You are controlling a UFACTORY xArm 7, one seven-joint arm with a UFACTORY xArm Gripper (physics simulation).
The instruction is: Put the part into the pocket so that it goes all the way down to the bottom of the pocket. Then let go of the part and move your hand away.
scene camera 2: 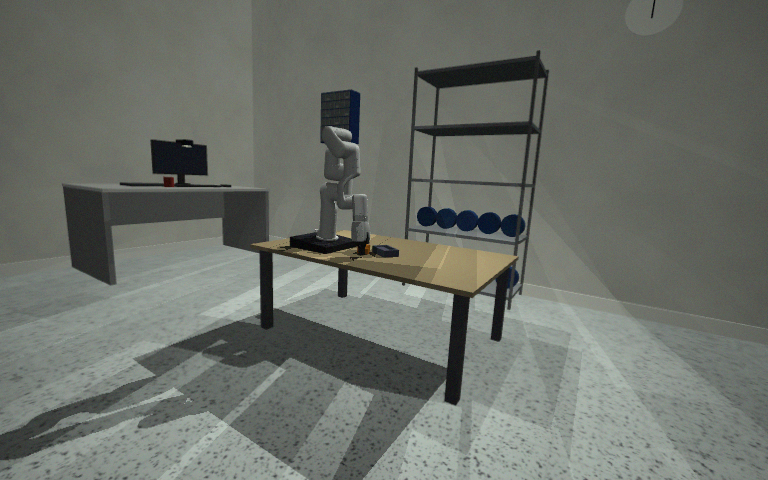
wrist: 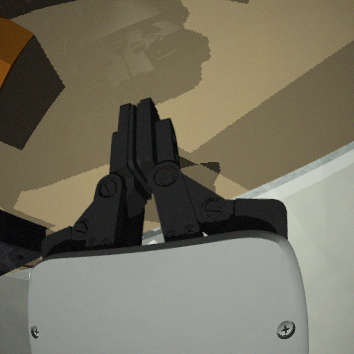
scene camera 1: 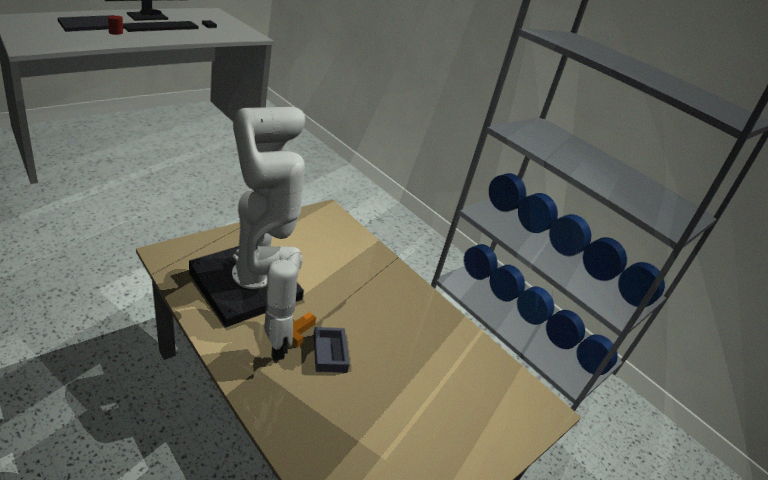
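Where they show: gripper, fingertip midpoint: [scene camera 2: 361,255] [wrist: 144,118] [scene camera 1: 277,358]; arm's base at its link origin: [scene camera 2: 327,238] [scene camera 1: 252,274].
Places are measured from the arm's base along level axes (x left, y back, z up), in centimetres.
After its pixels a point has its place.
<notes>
The orange part [scene camera 1: 305,324] {z -1.9, x 0.2, y -25.0 cm} [scene camera 2: 367,249] {z -2.2, x -5.6, y -28.1 cm} [wrist: 11,45] {z -2.8, x -5.7, y -28.5 cm} is on the table between my gripper and the pocket block. My hand hides some of it in scene camera 1. In the wrist view one end shows at the upper left, with a dark shaded side. The dark grey block [scene camera 1: 331,367] {z -2.6, x -5.0, y -41.1 cm} [scene camera 2: 387,254] {z -3.2, x -6.4, y -39.8 cm} with the pocket lies to the right of the part in scene camera 1. No part shows in its pocket there. My gripper [scene camera 1: 278,355] {z -3.7, x -13.6, y -28.7 cm} [scene camera 2: 361,251] {z -3.7, x -13.6, y -28.7 cm} [wrist: 144,118] {z -3.7, x -13.6, y -28.7 cm} is shut with nothing between its fingers. Its tips are low over the table, beside the part and apart from it in the wrist view.
The wooden table [scene camera 1: 430,362] {z -4.7, x 20.8, y -57.8 cm} [scene camera 2: 453,271] {z -4.7, x -15.8, y -75.7 cm} carries the arm's black base plate [scene camera 1: 212,288] {z -0.3, x -13.5, y 2.2 cm} [scene camera 2: 305,244] {z -1.8, x -14.7, y 4.5 cm} behind the hand. A shelf rack [scene camera 1: 478,164] [scene camera 2: 411,147] with blue discs stands beyond the table's far side. A grey desk [scene camera 1: 240,84] [scene camera 2: 87,232] stands at the back left.
</notes>
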